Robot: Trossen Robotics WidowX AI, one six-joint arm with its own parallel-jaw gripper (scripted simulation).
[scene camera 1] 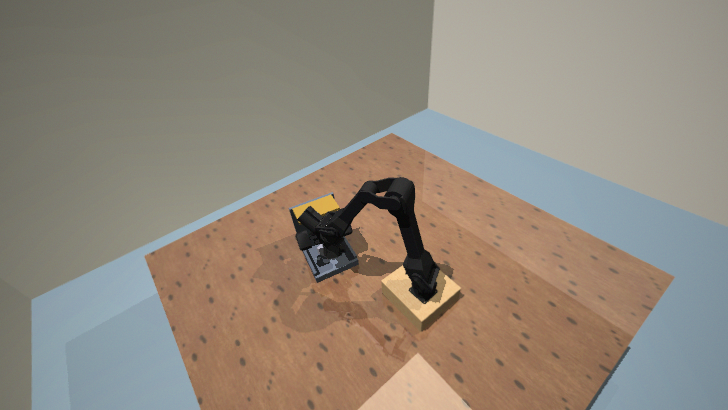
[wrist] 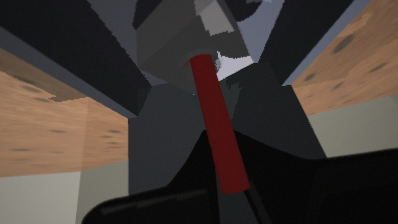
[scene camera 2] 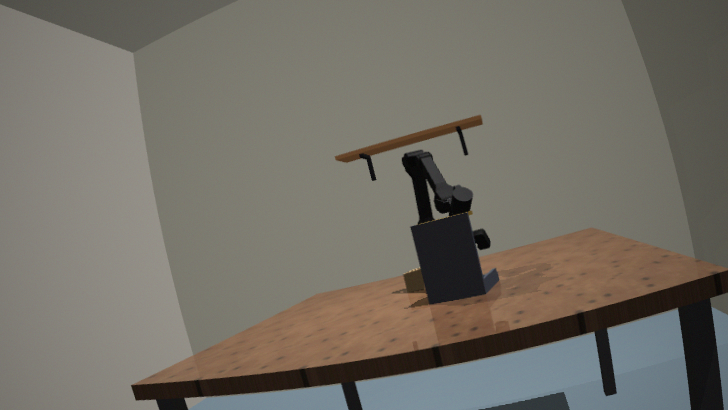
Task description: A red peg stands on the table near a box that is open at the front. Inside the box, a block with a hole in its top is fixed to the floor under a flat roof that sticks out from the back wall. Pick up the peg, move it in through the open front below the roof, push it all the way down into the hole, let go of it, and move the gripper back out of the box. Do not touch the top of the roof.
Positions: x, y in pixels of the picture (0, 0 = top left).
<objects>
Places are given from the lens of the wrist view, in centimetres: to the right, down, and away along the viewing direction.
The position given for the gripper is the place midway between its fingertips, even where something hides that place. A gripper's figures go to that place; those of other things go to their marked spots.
gripper (wrist: 215, 133): 1, 2, 11
red peg (wrist: 232, 177): 2, 3, 6
back wall (wrist: 170, 121): -3, 1, 14
The marked spots on the back wall and the red peg are 9 cm apart.
</objects>
